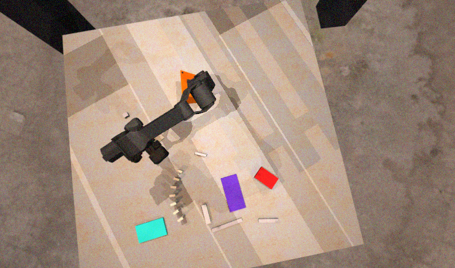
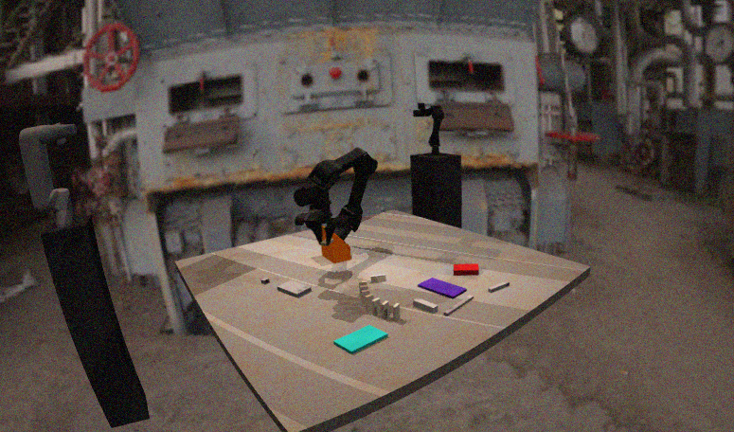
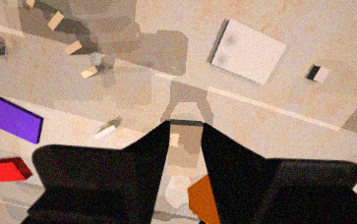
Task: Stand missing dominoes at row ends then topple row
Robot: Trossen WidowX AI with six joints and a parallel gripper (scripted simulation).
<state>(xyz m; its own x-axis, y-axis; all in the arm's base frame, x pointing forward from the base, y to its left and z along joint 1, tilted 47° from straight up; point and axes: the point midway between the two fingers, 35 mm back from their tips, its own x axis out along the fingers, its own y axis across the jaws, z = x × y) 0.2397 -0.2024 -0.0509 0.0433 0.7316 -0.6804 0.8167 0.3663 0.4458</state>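
Right now my gripper tip is 15 cm above the grey slab, 11 cm to the left of it and 5 cm past it. The rest, counted from my gripper tip: teal tile 38 cm ahead, 15 cm below, 10 cm to the right; then purple tile 29 cm to the left, 26 cm ahead, 16 cm below; then small cube 18 cm to the right, 18 cm behind, 15 cm below.
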